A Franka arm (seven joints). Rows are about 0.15 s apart.
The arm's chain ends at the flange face. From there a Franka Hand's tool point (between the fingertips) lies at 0.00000 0.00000 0.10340 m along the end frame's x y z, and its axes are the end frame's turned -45 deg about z.
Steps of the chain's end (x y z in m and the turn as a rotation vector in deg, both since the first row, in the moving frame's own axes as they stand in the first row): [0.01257 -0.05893 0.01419 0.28 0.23 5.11]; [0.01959 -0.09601 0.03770 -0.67 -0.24 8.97]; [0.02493 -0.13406 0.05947 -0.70 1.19 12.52]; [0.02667 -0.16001 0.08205 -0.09 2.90 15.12]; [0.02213 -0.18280 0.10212 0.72 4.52 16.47]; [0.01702 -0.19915 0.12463 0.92 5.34 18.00]
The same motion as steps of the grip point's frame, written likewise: [0.05121 -0.03282 0.01419 0.04 0.36 5.11]; [0.08054 -0.05358 0.03769 -0.30 -0.64 8.97]; [0.11278 -0.07471 0.05944 -1.34 0.35 12.52]; [0.13505 -0.09005 0.08192 -2.11 1.99 15.12]; [0.15080 -0.10788 0.10179 -2.69 3.71 16.47]; [0.15982 -0.12200 0.12417 -3.13 4.43 18.00]
